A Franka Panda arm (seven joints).
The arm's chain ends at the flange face. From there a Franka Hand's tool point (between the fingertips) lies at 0.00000 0.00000 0.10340 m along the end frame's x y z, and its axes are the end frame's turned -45 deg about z.
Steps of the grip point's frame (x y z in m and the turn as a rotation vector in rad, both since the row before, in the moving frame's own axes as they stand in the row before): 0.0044, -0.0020, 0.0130, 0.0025, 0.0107, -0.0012; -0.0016, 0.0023, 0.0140, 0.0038, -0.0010, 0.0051; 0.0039, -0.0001, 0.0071, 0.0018, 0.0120, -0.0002; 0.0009, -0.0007, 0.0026, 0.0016, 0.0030, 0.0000; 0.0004, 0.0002, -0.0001, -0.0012, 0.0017, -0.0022
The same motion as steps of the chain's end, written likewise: 0.0011, -0.0036, 0.0130, 0.0093, 0.0058, -0.0012; 0.0008, 0.0030, 0.0140, 0.0020, -0.0034, 0.0051; 0.0019, -0.0018, 0.0071, 0.0098, 0.0072, -0.0002; 0.0000, -0.0008, 0.0026, 0.0033, 0.0010, 0.0000; 0.0002, -0.0001, -0.0001, 0.0004, 0.0021, -0.0022
